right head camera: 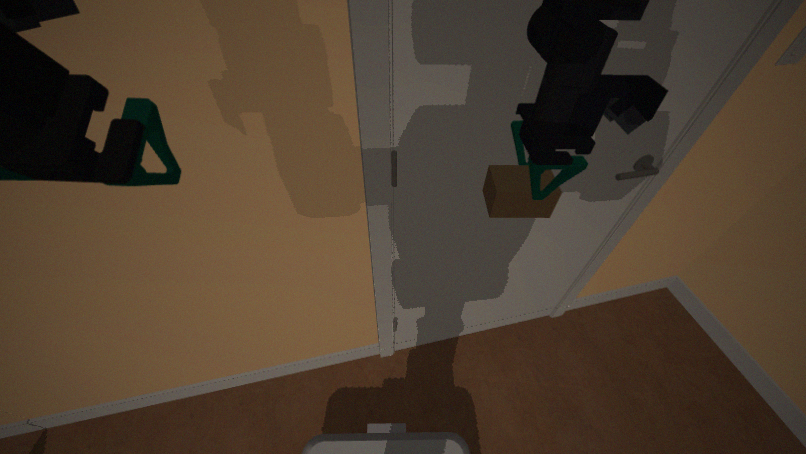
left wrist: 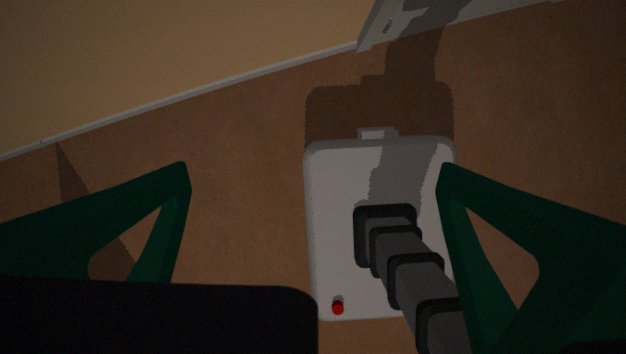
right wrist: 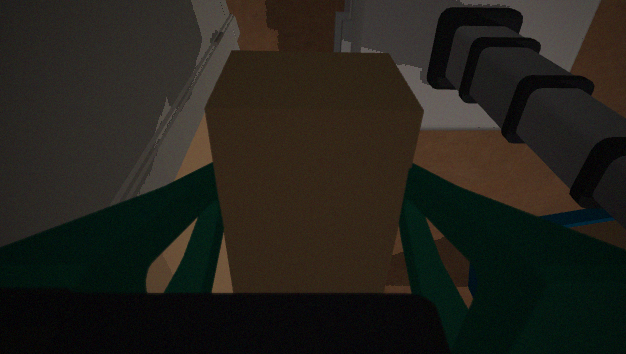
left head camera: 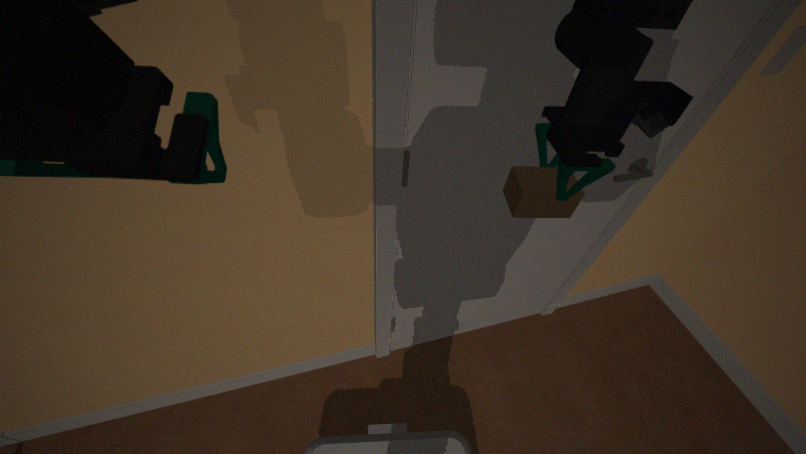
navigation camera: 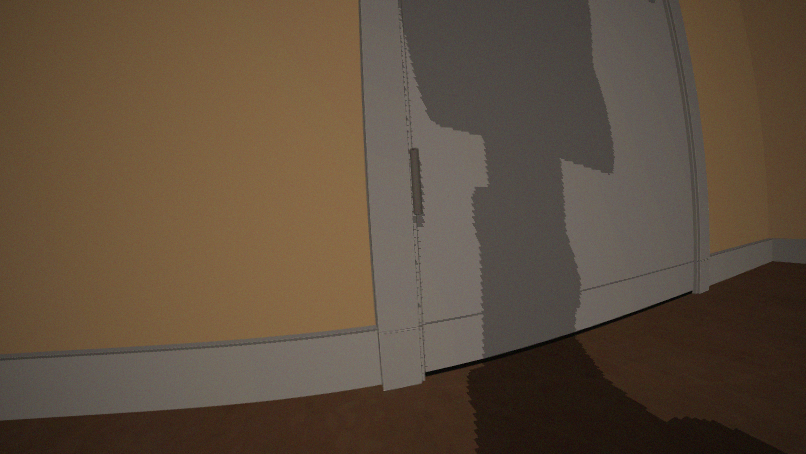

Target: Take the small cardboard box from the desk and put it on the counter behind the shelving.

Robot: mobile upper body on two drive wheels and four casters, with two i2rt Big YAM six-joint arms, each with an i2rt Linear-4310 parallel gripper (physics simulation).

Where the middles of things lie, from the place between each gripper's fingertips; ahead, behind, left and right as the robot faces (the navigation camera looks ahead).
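My right gripper: 1 cm to the right of the cardboard box point(right head camera: 507, 192), 1 cm above it. My left hand: 12 cm short of the cardboard box, 43 cm to the left of it, 13 cm above it.
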